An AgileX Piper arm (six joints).
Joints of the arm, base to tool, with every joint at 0 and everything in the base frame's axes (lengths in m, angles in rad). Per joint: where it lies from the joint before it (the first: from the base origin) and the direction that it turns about. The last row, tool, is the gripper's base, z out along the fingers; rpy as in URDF.
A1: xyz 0 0 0.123 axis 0 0 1
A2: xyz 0 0 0 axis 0 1 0
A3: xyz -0.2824 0 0.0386 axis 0 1 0
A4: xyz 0.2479 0 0.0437 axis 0.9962 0 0.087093
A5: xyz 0 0 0 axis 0 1 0
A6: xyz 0.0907 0 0.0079 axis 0.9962 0 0.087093
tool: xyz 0 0 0 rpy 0 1.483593 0
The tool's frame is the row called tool.
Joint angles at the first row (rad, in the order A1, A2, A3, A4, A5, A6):
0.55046 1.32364 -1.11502 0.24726 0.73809 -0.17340
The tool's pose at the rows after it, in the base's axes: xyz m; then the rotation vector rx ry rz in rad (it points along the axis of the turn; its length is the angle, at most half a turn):
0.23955 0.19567 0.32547 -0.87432 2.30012 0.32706
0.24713 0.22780 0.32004 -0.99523 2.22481 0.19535
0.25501 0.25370 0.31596 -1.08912 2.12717 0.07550
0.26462 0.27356 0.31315 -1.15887 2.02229 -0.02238
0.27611 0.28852 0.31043 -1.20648 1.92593 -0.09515
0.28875 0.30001 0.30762 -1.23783 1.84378 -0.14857
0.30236 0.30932 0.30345 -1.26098 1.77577 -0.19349
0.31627 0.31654 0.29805 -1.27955 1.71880 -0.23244
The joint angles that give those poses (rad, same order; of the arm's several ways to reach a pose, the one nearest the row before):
0.67403 1.43075 -1.20301 0.05587 0.72336 -0.08071
0.76783 1.52577 -1.27979 -0.13170 0.70663 -0.00468
0.83020 1.60641 -1.34661 -0.29952 0.68664 0.04574
0.86416 1.67473 -1.40480 -0.43785 0.65876 0.07006
0.87648 1.73455 -1.45568 -0.54563 0.62286 0.07922
0.87566 1.78885 -1.50320 -0.62927 0.58481 0.08165
0.86759 1.84236 -1.54931 -0.69956 0.54900 0.08269
0.85499 1.89366 -1.59211 -0.76049 0.51497 0.08343

